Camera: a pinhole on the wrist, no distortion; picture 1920 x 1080 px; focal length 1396.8 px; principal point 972.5 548.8 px. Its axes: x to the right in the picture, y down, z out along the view. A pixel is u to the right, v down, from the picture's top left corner.
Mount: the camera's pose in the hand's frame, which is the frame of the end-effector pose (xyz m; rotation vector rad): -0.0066 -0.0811 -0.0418 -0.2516 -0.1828 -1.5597
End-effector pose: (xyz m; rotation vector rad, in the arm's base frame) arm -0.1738 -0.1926 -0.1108 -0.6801 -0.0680 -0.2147
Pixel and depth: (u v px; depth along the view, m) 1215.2 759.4 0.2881
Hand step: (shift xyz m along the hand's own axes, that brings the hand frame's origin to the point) 0.0496 -0.0508 0.2469
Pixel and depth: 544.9 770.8 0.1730
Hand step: 0.0280 0.0169 0.1088
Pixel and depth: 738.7 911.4 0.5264
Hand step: 0.1522 0.1466 0.4341
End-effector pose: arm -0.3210 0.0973 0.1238 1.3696 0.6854 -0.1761
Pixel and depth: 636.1 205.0 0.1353
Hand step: -0.0342 -0.0126 0.0808
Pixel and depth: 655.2 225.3 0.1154
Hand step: -0.0285 -0.0242 0.0631
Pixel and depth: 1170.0 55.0 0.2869
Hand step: -0.0953 -0.0411 0.2494
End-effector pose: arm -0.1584 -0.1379 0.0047 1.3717 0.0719 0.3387
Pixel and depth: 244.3 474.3 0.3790
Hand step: -0.0116 0.2126 0.2693
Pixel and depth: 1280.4 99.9 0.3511
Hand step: -0.1037 -0.0590 0.3216
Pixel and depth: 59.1 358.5 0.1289
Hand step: -0.0191 0.0353 0.0598
